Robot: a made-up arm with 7 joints. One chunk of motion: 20 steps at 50 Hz.
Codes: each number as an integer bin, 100 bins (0 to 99) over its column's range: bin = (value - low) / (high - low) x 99, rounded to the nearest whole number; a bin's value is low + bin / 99 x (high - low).
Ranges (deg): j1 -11..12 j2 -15..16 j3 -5..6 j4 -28..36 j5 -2..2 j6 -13..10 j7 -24..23
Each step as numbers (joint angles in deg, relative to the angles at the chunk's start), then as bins.
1 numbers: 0.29 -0.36 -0.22 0.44 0.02 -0.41 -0.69
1 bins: 49 47 43 44 50 54 49
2 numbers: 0.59 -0.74 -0.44 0.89 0.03 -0.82 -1.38
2 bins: 50 46 41 45 50 52 48
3 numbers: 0.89 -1.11 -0.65 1.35 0.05 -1.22 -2.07
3 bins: 51 44 39 45 51 51 46
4 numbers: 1.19 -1.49 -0.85 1.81 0.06 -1.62 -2.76
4 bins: 52 43 37 46 51 49 45
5 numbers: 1.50 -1.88 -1.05 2.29 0.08 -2.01 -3.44
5 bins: 54 42 36 47 51 47 43
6 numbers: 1.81 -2.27 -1.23 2.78 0.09 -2.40 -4.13
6 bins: 55 41 34 48 52 46 42
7 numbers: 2.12 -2.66 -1.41 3.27 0.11 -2.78 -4.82
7 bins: 56 39 32 48 52 44 40
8 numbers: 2.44 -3.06 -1.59 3.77 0.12 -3.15 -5.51
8 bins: 58 38 31 49 52 42 39
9 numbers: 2.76 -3.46 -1.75 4.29 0.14 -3.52 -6.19
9 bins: 59 37 29 50 53 41 38
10 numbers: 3.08 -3.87 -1.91 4.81 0.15 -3.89 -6.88
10 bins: 61 36 28 51 53 39 36
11 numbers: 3.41 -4.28 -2.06 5.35 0.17 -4.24 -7.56
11 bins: 62 34 26 52 54 38 35
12 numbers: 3.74 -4.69 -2.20 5.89 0.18 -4.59 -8.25
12 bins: 63 33 25 52 54 36 33
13 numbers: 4.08 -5.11 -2.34 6.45 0.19 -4.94 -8.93
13 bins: 65 32 24 53 54 35 32
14 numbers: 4.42 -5.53 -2.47 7.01 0.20 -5.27 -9.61
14 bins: 66 30 23 54 54 33 30
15 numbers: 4.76 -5.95 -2.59 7.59 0.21 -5.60 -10.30
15 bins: 68 29 22 55 55 32 29
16 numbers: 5.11 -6.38 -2.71 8.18 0.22 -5.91 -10.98
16 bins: 69 28 21 56 55 31 27
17 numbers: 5.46 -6.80 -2.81 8.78 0.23 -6.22 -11.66
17 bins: 71 26 20 57 55 29 26
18 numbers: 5.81 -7.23 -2.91 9.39 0.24 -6.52 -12.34
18 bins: 72 25 19 58 55 28 25
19 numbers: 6.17 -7.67 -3.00 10.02 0.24 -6.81 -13.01
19 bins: 74 23 18 59 55 27 23
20 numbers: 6.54 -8.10 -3.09 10.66 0.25 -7.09 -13.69
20 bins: 75 22 17 60 56 25 22
